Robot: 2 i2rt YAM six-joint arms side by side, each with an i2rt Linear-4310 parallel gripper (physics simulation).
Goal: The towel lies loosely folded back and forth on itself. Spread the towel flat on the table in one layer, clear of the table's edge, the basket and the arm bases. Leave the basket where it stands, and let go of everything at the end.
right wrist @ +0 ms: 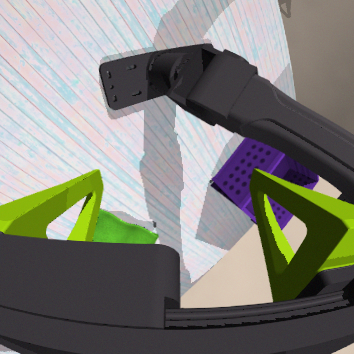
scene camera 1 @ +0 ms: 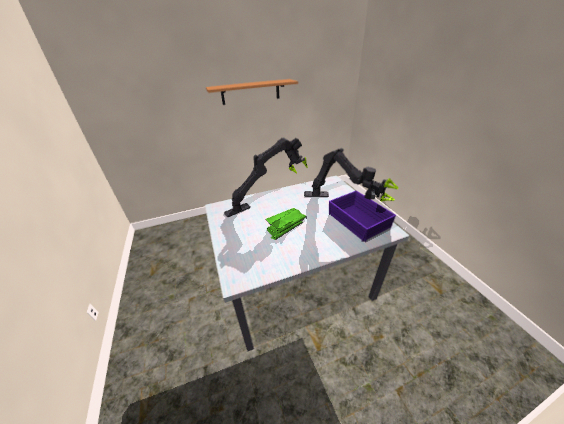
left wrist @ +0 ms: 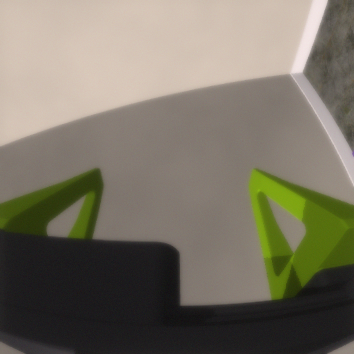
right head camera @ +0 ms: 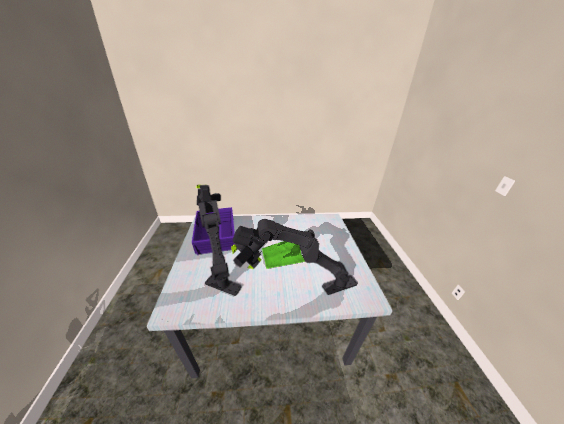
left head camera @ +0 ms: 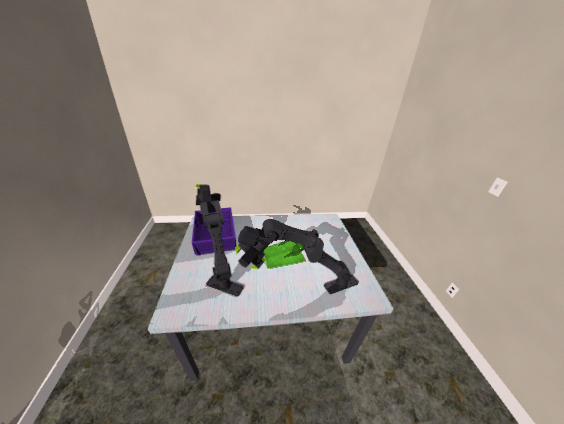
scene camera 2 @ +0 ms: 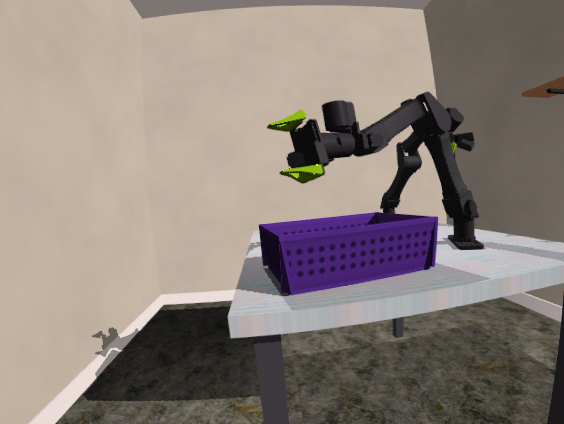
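Observation:
The green towel (left head camera: 281,259) (right head camera: 279,259) (scene camera 1: 287,220) (right wrist: 120,231) lies on the table in a compact, layered bundle, with folds stacked on each other. In the head views my right arm hides part of it. My right gripper (left head camera: 246,258) (right head camera: 242,258) (scene camera 1: 299,167) (right wrist: 175,177) is open and empty, in the air above the table; it appears left of the towel in the head views. My left gripper (scene camera 1: 394,192) (scene camera 2: 275,150) (left wrist: 175,176) is open and empty, raised above the outer side of the purple basket (left head camera: 206,247) (right head camera: 206,246) (scene camera 1: 379,228) (scene camera 2: 355,255) (right wrist: 242,170).
The basket stands upright near the table's back left corner in the head views. Both arm bases (left head camera: 225,286) (left head camera: 341,284) are on the table (left head camera: 250,312) near its front edge there. A wooden shelf (scene camera 1: 252,86) hangs on the wall behind the arms in scene camera 1.

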